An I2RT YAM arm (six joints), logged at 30 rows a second.
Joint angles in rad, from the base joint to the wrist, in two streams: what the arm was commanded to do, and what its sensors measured. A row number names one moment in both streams.
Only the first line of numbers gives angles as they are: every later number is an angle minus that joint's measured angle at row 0.
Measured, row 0:
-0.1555 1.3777 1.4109 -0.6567 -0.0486 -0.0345
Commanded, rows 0 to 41:
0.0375 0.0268 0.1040 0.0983 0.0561 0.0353
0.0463 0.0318 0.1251 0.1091 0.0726 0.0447
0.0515 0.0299 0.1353 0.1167 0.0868 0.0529
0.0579 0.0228 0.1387 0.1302 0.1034 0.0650
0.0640 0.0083 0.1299 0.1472 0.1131 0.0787
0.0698 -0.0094 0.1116 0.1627 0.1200 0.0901
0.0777 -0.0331 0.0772 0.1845 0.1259 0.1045
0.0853 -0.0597 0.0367 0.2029 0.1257 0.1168
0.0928 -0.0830 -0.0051 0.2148 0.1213 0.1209
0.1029 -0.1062 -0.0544 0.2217 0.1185 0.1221
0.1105 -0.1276 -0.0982 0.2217 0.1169 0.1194
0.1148 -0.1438 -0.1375 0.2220 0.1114 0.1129
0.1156 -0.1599 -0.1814 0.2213 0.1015 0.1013
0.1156 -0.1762 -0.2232 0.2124 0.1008 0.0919
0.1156 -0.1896 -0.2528 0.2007 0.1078 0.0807
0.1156 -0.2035 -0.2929 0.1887 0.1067 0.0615
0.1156 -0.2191 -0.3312 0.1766 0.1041 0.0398
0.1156 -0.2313 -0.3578 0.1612 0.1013 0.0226
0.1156 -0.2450 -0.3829 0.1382 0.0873 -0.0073
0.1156 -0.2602 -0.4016 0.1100 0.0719 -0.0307
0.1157 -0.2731 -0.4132 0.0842 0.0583 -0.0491
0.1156 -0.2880 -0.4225 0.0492 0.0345 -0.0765
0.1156 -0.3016 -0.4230 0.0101 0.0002 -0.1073
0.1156 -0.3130 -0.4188 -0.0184 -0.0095 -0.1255
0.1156 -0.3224 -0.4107 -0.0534 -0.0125 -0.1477
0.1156 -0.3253 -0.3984 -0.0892 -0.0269 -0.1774
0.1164 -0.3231 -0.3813 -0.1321 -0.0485 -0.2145
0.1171 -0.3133 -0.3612 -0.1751 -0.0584 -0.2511
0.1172 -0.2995 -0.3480 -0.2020 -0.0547 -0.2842
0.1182 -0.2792 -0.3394 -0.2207 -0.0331 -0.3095
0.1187 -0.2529 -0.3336 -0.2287 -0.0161 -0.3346
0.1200 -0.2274 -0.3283 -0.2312 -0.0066 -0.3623
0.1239 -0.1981 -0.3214 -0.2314 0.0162 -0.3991
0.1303 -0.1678 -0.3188 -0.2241 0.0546 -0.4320
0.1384 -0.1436 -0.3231 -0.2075 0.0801 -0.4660
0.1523 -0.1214 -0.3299 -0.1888 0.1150 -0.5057
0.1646 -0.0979 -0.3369 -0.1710 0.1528 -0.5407
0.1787 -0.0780 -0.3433 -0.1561 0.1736 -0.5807
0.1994 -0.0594 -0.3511 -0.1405 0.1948 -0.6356
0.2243 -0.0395 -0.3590 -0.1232 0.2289 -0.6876
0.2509 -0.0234 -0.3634 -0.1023 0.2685 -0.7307
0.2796 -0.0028 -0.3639 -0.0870 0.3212 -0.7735
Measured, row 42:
0.2228 -0.0290 -0.3666 -0.1232 0.1846 -0.5867
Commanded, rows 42 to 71:
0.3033 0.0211 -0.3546 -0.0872 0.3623 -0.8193
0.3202 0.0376 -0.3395 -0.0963 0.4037 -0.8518
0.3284 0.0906 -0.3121 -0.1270 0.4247 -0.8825
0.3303 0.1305 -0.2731 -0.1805 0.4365 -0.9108
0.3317 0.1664 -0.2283 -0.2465 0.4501 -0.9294
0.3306 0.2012 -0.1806 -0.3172 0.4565 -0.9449
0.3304 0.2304 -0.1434 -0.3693 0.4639 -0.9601
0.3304 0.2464 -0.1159 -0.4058 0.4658 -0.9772
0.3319 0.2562 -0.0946 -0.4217 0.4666 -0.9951
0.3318 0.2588 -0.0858 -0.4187 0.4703 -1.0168
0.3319 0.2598 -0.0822 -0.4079 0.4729 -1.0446
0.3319 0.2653 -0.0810 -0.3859 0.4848 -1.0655
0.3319 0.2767 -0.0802 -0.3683 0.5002 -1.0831
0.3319 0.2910 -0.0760 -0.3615 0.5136 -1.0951
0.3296 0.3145 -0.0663 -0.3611 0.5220 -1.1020
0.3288 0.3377 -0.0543 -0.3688 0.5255 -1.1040
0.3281 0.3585 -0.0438 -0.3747 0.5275 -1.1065
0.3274 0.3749 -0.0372 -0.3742 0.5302 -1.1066
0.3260 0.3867 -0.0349 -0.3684 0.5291 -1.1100
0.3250 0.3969 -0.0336 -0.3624 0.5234 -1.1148
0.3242 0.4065 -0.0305 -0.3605 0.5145 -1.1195
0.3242 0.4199 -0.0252 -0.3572 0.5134 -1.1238
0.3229 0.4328 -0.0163 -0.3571 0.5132 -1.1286
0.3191 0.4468 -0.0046 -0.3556 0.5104 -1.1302
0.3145 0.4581 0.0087 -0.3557 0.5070 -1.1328
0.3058 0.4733 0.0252 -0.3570 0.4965 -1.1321
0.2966 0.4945 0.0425 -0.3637 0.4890 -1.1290
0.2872 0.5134 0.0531 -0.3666 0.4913 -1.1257
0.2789 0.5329 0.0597 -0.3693 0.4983 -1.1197
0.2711 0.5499 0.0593 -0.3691 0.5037 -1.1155
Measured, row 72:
0.2999 0.5066 0.0294 -0.3266 0.5054 -1.1090
